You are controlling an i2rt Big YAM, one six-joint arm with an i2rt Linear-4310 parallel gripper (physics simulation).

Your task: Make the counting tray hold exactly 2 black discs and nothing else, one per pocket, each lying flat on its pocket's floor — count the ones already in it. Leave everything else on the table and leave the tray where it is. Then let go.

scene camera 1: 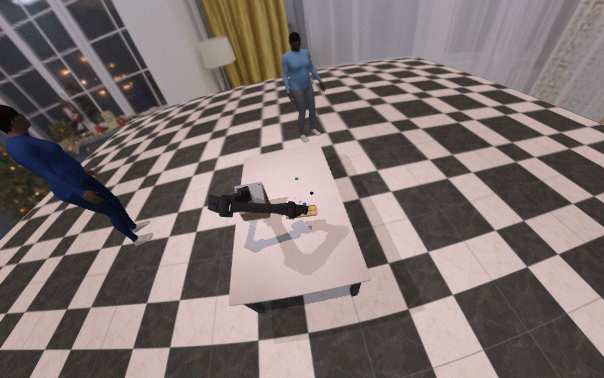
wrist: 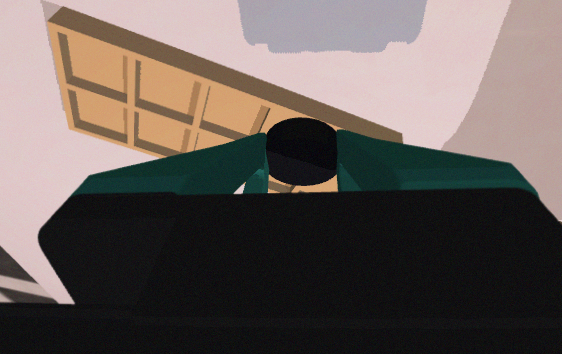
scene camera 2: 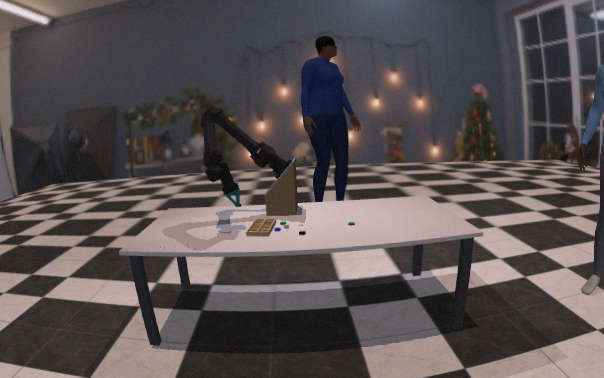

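Observation:
My gripper (scene camera 2: 238, 205) (wrist: 301, 147) has green fingers and is shut on a black disc (wrist: 302, 155). In the wrist view the disc is seen over one end of the wooden counting tray (wrist: 150, 50) (scene camera 2: 257, 234) (scene camera 1: 316, 210); in the scene camera 2 view the fingers are well above table height. The tray pockets that show in the wrist view have bare floors. The fingers and gripper body hide the other pockets. Another black disc (scene camera 1: 311, 193) (scene camera 2: 302, 233) lies on the table outside the tray.
A blue disc (scene camera 1: 304, 204) (scene camera 2: 277, 229), a near green disc (scene camera 2: 283, 223) and a small grey block (scene camera 2: 286, 227) lie beside the tray. A far green disc (scene camera 1: 296, 178) (scene camera 2: 351, 223) lies farther off. A brown slanted stand (scene camera 2: 282, 197) stands behind. Two people stand near the table (scene camera 2: 400, 220).

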